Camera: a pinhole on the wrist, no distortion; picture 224 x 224 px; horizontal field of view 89.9 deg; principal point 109.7 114.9 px. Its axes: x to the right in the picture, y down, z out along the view. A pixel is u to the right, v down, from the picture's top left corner.
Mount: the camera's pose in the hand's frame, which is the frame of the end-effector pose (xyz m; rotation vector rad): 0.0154 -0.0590 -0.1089 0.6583 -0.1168 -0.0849
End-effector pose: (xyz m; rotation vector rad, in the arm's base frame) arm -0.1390 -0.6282 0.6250 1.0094 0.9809 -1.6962
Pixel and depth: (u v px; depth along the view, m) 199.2 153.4 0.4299
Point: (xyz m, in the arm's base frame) -0.5164 -0.9681 0.5108
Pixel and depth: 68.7 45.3 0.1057
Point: -0.2754 -0.5059 0.6673
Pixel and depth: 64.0 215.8 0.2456
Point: -0.1747 -0.7836 0.8020
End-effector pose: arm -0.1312 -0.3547 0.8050 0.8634 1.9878 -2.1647
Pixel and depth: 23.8 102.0 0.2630
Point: -0.0598 -0.4477 1.0994
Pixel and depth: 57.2 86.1 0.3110
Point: -0.1345 -0.4326 1.1451
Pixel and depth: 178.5 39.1 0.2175
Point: -0.3543 -0.2533 1.0423
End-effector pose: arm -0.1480 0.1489 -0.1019 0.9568 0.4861 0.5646
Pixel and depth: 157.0 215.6 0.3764
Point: 0.2133 -0.0331 0.0461
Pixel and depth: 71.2 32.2 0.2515
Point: -0.1722 -0.0607 -0.4012
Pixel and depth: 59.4 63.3 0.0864
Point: -0.1857 0.1052 -0.2494
